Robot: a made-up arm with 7 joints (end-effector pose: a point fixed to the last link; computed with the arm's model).
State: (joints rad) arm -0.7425 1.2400 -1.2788 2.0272 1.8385 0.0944 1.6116
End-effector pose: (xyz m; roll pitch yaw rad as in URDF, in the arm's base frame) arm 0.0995 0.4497 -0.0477 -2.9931 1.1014 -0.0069
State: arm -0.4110 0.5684 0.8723 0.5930 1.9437 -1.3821 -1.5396
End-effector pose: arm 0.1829 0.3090 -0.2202 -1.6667 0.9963 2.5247
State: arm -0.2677 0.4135 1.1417 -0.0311 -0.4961 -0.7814 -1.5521
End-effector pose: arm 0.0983 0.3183 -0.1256 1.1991 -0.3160 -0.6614
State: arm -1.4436 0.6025 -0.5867 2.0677 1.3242 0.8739 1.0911
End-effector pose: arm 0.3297 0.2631 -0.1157 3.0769 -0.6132 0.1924
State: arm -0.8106 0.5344 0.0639 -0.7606 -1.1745 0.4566 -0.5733
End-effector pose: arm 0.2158 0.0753 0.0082 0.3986 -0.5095 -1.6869
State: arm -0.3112 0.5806 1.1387 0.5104 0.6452 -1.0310 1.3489
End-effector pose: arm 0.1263 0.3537 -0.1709 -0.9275 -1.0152 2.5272
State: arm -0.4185 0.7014 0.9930 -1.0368 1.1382 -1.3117 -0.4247
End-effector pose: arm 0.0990 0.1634 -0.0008 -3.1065 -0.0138 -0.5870
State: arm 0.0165 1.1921 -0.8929 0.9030 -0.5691 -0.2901 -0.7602
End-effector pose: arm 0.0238 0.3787 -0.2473 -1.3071 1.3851 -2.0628
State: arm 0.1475 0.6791 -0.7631 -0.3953 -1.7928 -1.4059 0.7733
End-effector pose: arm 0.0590 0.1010 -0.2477 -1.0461 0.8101 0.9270
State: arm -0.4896 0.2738 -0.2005 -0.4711 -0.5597 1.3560 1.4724
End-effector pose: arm 0.2270 0.0345 -0.1491 0.7256 0.2171 0.8915
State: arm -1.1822 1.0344 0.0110 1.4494 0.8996 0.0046 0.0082
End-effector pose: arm 0.3006 0.3624 -0.0697 1.5327 0.1376 0.7899
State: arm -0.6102 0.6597 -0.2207 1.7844 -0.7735 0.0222 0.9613
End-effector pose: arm 0.1284 0.3101 -0.3129 1.0958 0.0867 1.9862
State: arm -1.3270 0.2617 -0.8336 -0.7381 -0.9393 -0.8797 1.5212
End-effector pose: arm 0.1611 -0.0635 0.0319 -1.5831 -0.4560 -0.2079
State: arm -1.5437 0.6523 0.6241 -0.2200 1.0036 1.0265 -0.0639
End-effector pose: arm 0.2188 0.2156 0.1633 -0.1750 -0.3577 1.4424
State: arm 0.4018 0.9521 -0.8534 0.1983 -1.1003 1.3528 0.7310
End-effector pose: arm -0.1112 0.2104 -0.2834 3.0835 0.3907 2.4431
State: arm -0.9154 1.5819 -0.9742 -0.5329 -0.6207 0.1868 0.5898
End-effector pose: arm 0.2235 0.1572 -0.0532 0.9556 -0.0247 -0.2630
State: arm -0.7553 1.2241 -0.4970 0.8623 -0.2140 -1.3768 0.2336
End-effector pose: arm 0.2630 0.3209 -0.0852 1.2308 -0.5627 -0.7216
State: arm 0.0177 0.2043 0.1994 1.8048 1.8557 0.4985 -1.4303
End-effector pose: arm -0.1421 0.1557 -0.3809 -2.1610 -0.3901 3.0079
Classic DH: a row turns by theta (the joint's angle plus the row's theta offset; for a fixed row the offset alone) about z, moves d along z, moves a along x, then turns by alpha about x. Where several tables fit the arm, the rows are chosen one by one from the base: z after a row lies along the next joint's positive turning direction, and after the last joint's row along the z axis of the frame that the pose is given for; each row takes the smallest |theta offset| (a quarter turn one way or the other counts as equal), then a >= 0, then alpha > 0; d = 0 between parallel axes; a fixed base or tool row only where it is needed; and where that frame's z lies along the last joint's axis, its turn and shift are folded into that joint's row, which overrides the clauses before.
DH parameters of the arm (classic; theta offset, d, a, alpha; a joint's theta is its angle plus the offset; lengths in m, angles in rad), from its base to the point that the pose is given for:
base (fixed): -0.071 0 0 -1.3004
joint 1: -1.3111 0.0527 -0.0194 -1.5708
joint 2: 1.2915 -0.0003 -0.008 1.5708
joint 3: 1.5708 -0.2293 0.0197 -1.5708
joint 4: 1.5708 0.002 0.0127 1.5708
joint 5: 0 0.1643 0 -1.5708
joint 6: -1.5708 0 0.0298 1.5708
joint 7: 0 0.0004 0 0

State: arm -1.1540 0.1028 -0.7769 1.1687 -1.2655 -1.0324 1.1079
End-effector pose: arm 0.3637 -0.0222 -0.1972 -0.6672 0.1666 0.9475
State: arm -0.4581 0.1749 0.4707 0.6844 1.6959 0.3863 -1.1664
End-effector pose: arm 0.2247 0.1819 -0.3104 2.9823 1.2394 2.0870
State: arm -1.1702 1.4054 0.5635 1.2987 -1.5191 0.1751 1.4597
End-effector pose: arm 0.1940 0.4348 0.0604 -0.9432 1.1643 1.5785
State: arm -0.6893 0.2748 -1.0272 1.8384 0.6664 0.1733 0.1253
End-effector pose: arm 0.1751 0.1934 -0.3590 2.6787 0.7898 0.8986
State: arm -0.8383 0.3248 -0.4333 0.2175 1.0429 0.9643 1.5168
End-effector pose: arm 0.3286 0.0342 -0.1531 -0.3086 -1.4229 2.2805
